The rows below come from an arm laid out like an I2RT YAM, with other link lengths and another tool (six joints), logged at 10 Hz.
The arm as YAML. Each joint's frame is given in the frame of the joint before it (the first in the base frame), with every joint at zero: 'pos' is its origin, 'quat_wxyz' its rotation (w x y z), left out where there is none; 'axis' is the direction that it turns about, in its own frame. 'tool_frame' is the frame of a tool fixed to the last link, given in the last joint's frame.
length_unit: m
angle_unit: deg
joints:
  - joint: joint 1
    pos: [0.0, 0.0, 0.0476]
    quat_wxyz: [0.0, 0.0, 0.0, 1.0]
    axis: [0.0, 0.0, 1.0]
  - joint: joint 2
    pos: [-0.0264, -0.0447, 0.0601]
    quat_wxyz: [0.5, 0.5, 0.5, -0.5]
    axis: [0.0, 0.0, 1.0]
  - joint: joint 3
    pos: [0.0, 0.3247, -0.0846]
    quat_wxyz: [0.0, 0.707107, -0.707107, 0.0]
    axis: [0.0, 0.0, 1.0]
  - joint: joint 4
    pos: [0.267, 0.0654, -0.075]
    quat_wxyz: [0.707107, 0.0, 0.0, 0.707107]
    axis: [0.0, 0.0, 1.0]
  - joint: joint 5
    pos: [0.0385, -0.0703, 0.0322]
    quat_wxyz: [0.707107, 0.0, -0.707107, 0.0]
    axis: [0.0, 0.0, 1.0]
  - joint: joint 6
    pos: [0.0, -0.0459, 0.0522]
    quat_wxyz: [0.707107, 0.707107, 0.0, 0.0]
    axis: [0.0, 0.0, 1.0]
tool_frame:
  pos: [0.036, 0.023, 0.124]
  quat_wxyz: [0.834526, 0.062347, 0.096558, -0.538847]
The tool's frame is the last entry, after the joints.
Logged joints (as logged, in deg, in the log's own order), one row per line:
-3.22, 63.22, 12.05, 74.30, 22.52, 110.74
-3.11, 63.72, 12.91, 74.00, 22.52, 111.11
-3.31, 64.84, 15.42, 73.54, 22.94, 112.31
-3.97, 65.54, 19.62, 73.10, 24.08, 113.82
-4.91, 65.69, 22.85, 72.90, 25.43, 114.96
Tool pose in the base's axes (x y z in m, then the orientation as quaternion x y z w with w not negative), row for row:
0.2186, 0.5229, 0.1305, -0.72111, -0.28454, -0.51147, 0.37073
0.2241, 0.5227, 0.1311, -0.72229, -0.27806, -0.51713, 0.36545
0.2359, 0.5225, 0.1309, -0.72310, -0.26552, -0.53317, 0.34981
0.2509, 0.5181, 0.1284, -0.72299, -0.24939, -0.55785, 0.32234
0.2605, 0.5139, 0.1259, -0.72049, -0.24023, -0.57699, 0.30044
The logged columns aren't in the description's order. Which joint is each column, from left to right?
Columns, left to right: joint 6, joint 3, joint 5, joint 1, joint 4, joint 2.
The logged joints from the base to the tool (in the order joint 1, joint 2, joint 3, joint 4, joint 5, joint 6), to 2 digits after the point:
74.30, 110.74, 63.22, 22.52, 12.05, -3.22
74.00, 111.11, 63.72, 22.52, 12.91, -3.11
73.54, 112.31, 64.84, 22.94, 15.42, -3.31
73.10, 113.82, 65.54, 24.08, 19.62, -3.97
72.90, 114.96, 65.69, 25.43, 22.85, -4.91

